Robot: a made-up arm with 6 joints.
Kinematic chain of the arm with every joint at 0, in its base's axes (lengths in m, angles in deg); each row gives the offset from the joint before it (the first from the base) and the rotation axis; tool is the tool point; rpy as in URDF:
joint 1: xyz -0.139 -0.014 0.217 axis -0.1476 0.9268 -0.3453
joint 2: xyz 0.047 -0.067 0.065 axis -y
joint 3: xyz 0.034 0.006 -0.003 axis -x
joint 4: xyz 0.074 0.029 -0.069 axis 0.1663 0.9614 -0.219
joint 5: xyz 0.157 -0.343 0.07 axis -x
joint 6: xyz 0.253 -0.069 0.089 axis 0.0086 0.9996 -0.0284
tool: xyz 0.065 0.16 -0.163 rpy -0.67 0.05 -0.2
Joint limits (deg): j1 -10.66..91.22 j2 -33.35..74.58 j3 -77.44..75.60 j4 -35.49..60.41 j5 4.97..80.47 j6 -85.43..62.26
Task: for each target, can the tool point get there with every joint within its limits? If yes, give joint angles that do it. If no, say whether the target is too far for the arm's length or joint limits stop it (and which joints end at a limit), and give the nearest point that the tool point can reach.
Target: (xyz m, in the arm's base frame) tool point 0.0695 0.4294 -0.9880
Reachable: no: too far | nearest point -0.0026 0.1604 -0.4595 | short by 0.597 m
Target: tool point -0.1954 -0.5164 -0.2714
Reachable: yes | joints 75.71 36.44 -22.31 42.43 72.21 15.39
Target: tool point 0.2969 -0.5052 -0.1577
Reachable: yes | joints 53.63 14.72 -50.49 -17.39 43.26 -22.50
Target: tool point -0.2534 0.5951 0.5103
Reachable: no: joint limits stop it (at a limit: joint 2, joint 3, joint 4, joint 5, joint 6) | nearest point -0.2159 0.3182 0.8100 | short by 0.410 m
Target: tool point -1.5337 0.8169 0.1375
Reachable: no: too far | nearest point -0.7174 0.2562 0.1302 | short by 0.990 m
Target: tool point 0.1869 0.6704 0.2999
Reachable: no: joint limits stop it (at a limit: joint 1, joint 3, joint 4, joint 5, joint 6) | nearest point 0.3507 0.4639 0.2935 | short by 0.264 m
